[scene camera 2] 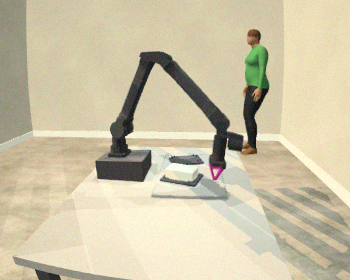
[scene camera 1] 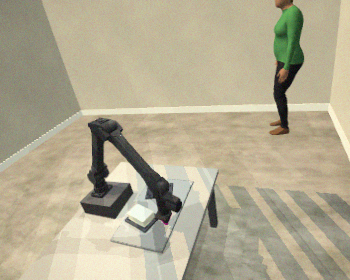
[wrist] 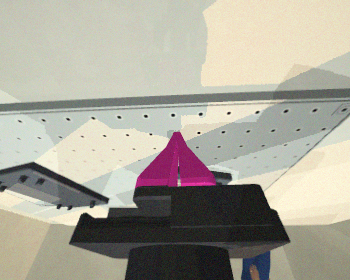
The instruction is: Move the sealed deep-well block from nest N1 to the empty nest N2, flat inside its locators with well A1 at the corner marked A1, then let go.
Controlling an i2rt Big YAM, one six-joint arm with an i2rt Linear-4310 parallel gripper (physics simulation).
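Where they show: gripper, fingertip midpoint: [scene camera 2: 214, 180] [scene camera 1: 166, 224] [wrist: 177, 136]; arm's base, link origin: [scene camera 2: 119, 154] [scene camera 1: 102, 191].
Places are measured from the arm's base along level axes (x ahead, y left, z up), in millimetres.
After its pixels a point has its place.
The white sealed block [scene camera 1: 141, 214] {z -19, x 332, y -91 mm} [scene camera 2: 182, 172] {z -24, x 323, y -123 mm} sits in the dark nest N1 [scene camera 1: 145, 228] {z -60, x 374, y -142 mm} [scene camera 2: 197, 180] {z -63, x 388, y -113 mm}; it looks level. The empty dark nest N2 [scene camera 1: 151, 191] [scene camera 2: 185, 159] {z -61, x 311, y 145 mm} [wrist: 55, 187] {z -61, x 346, y 123 mm} lies behind it, with small locators on top. In the wrist view the block does not show, and a dark nest corner [wrist: 223, 175] {z -67, x 384, y -146 mm} peeks out behind the fingers. My gripper [scene camera 1: 166, 220] {z -74, x 463, y -78 mm} [scene camera 2: 216, 178] {z -74, x 463, y -78 mm} [wrist: 177, 136] {z -74, x 463, y -78 mm} is shut, its magenta fingertips together and empty. It points down, low over the board, beside the block on the side away from the arm base. The A1 marks are too small to read.
Both nests stand on a grey perforated board [scene camera 1: 145, 241] {z -74, x 405, y -205 mm} [scene camera 2: 190, 192] {z -73, x 365, y -211 mm} [wrist: 280, 127] {z -73, x 477, y -180 mm} on the table [scene camera 1: 125, 260] {z -86, x 355, y -322 mm} [scene camera 2: 150, 225] {z -86, x 253, y -445 mm}. The arm's dark base box [scene camera 1: 107, 200] {z 8, x 94, y -68 mm} [scene camera 2: 123, 166] {z -15, x 58, y -115 mm} is left of the board. A person in green [scene camera 1: 289, 40] [scene camera 2: 257, 70] stands beyond the table.
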